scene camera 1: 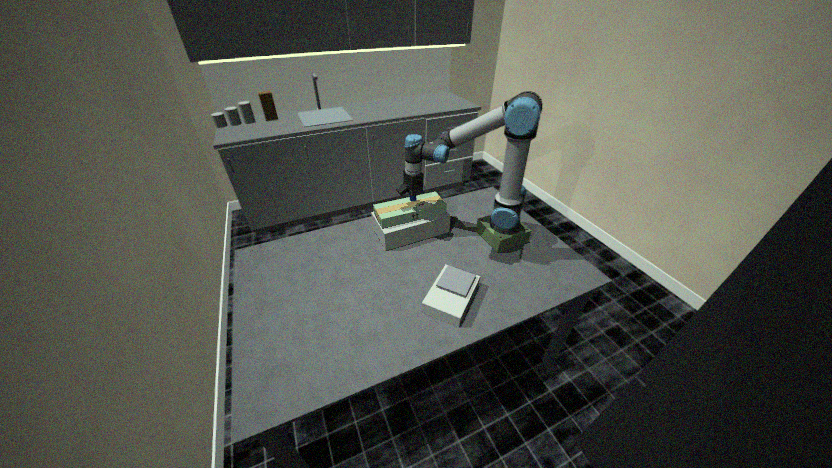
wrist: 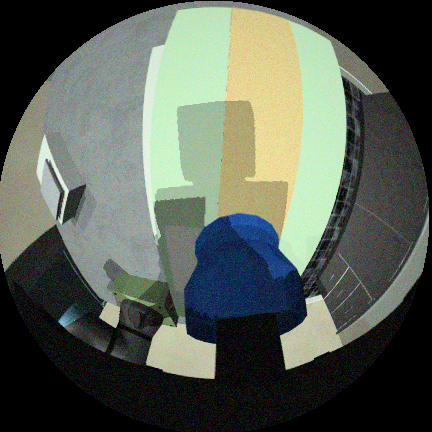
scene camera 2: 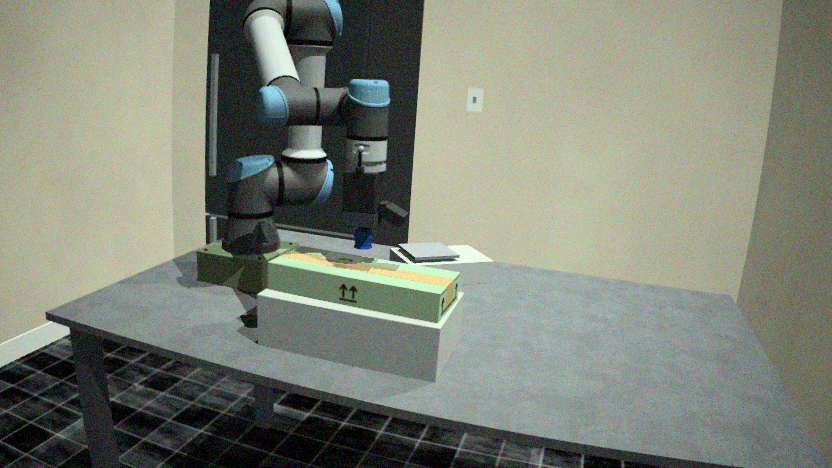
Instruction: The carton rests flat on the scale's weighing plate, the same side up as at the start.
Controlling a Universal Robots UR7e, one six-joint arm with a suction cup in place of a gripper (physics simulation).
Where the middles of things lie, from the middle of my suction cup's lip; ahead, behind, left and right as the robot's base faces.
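The light green carton (scene camera 2: 417,292) is 20 mm to the right of my suction cup and 10 mm ahead of it, and 80 mm below it. Going by their middles, that carton is the nearest to my suction cup of the things named here. Then there is the scale (scene camera 1: 448,299), which I find 480 mm to the left of my suction cup, 100 mm ahead of it and 170 mm below it.
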